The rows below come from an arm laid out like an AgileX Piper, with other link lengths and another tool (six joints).
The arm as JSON. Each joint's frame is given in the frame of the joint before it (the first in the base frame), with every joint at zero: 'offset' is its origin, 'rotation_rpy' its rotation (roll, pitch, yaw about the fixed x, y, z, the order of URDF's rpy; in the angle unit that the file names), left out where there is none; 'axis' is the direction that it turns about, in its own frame. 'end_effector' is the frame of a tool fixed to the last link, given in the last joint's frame.
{
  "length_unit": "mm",
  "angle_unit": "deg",
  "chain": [
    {
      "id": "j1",
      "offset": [
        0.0,
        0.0,
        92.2
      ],
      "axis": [
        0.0,
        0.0,
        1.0
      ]
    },
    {
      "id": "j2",
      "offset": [
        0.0,
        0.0,
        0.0
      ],
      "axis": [
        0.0,
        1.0,
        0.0
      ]
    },
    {
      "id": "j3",
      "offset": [
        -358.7,
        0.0,
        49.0
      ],
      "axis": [
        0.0,
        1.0,
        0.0
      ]
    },
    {
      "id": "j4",
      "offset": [
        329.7,
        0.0,
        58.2
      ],
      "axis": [
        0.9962,
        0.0,
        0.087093
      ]
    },
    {
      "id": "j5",
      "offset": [
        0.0,
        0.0,
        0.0
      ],
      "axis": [
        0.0,
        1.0,
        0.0
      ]
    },
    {
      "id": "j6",
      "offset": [
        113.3,
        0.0,
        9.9
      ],
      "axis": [
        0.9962,
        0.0,
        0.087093
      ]
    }
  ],
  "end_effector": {
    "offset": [
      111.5,
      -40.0,
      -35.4
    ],
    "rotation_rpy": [
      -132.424,
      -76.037,
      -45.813
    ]
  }
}
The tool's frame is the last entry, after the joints.
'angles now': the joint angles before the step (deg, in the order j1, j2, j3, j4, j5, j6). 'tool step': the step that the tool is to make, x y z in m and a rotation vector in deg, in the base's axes. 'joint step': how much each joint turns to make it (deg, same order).
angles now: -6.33, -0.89, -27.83, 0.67, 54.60, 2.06
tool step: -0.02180, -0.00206, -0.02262, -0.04, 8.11, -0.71
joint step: 0.00, -0.02, -0.50, -1.22, 8.58, 0.09
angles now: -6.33, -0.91, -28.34, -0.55, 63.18, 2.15
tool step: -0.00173, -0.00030, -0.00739, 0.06, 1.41, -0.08
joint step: 0.00, -0.11, 0.68, -0.13, 0.83, 0.01
